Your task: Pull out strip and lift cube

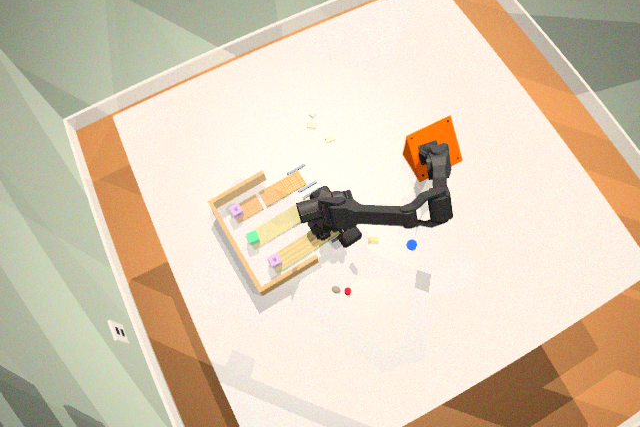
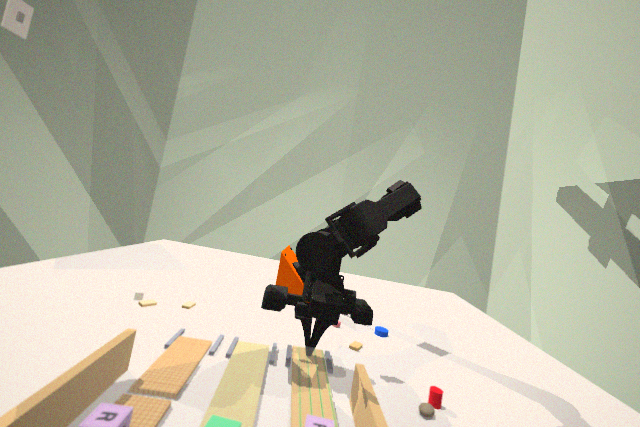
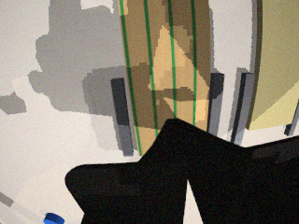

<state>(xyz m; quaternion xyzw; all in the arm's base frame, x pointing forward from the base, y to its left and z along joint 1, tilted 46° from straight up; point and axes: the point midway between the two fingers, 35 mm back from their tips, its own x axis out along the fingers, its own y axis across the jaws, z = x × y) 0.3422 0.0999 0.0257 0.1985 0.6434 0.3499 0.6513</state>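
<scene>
Now: gripper tip 10 cm short of the green-lined strip and 2 cm to the right of it. The rest, counted from my gripper tip: pink block 18 cm behind, 3 cm to the left; then beige pebble 7 cm ahead, 18 cm to the left; then red cylinder 4 cm ahead, 20 cm to the left, 1 cm above.
</scene>
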